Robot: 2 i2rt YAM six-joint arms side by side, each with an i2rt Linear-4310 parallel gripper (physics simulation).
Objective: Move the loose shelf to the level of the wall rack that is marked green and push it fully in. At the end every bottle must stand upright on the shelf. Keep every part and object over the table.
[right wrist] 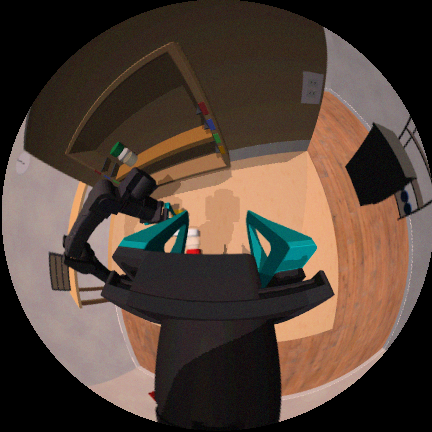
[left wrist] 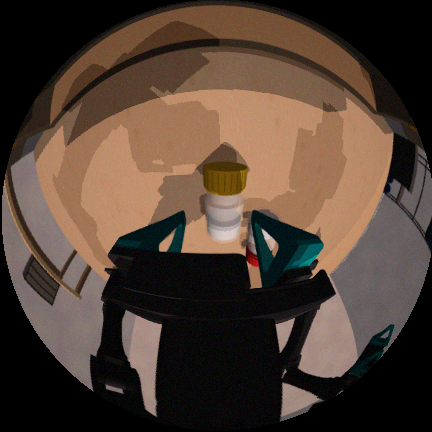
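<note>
The wall rack (right wrist: 186,70) is at the upper left of the right wrist view. The shelf board (right wrist: 172,146) is inside it, its right end near the blue and green marks (right wrist: 216,138); I cannot tell exactly which level. A green-capped bottle (right wrist: 129,156) stands upright on its left part. A yellow-capped bottle (left wrist: 224,200) shows between the open fingertips of my left gripper (left wrist: 218,214), not gripped. A red-capped bottle (left wrist: 253,258) (right wrist: 193,240) is on the table, partly hidden by a finger; its pose is unclear. My right gripper (right wrist: 217,215) is open and empty above the table.
The table top (left wrist: 240,120) (right wrist: 275,190) extends below the rack. The left arm (right wrist: 100,197) reaches in from the left in the right wrist view, close to the right gripper. Part of the right arm (left wrist: 325,387) shows at the lower right of the left wrist view.
</note>
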